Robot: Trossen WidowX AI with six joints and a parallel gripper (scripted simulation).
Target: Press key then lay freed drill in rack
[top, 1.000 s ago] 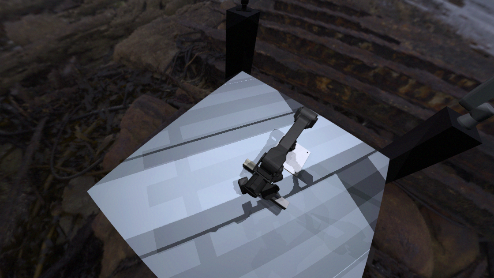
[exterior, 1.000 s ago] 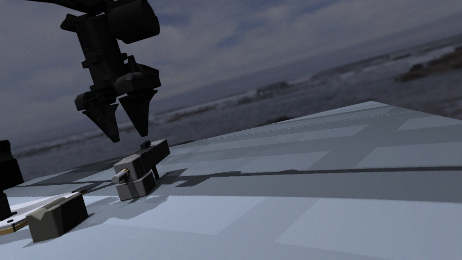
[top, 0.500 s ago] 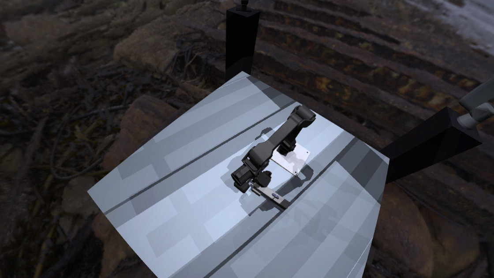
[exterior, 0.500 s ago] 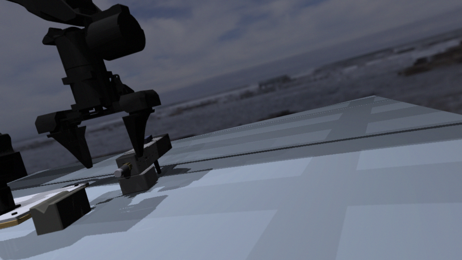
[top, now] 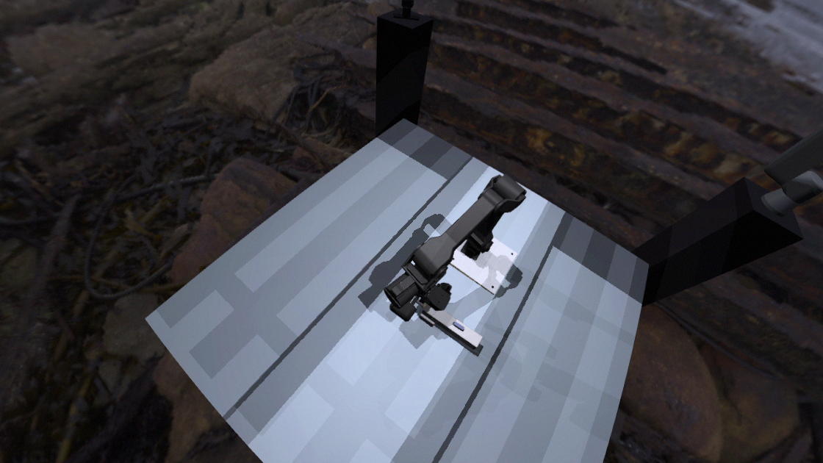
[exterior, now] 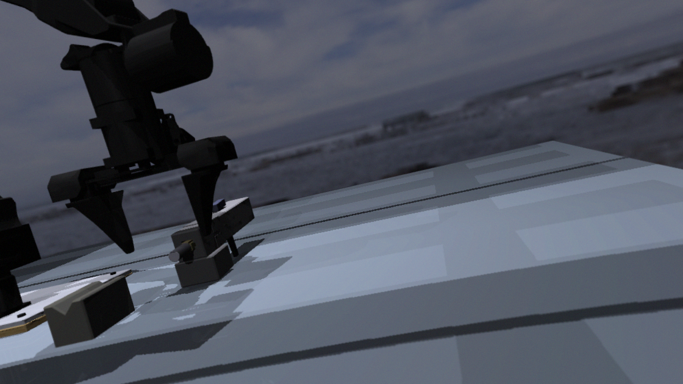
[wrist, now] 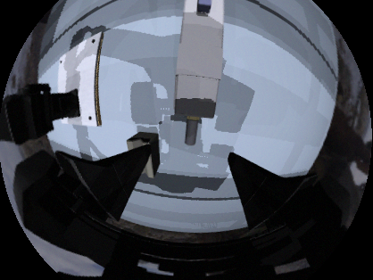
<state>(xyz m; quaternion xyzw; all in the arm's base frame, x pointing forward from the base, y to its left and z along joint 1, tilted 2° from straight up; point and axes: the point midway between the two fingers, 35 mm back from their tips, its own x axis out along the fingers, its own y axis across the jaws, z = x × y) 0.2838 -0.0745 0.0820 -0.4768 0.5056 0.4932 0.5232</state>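
Now: gripper tip 7 cm to the right of the drill and 1 cm above it. Also, from my gripper tip: grey fixture block 13 cm to the left, 2 cm below, 1 cm ahead; then rack 8 cm behind, 4 cm to the right, 4 cm below; then dark key 15 cm to the left, 1 cm below, 1 cm ahead.
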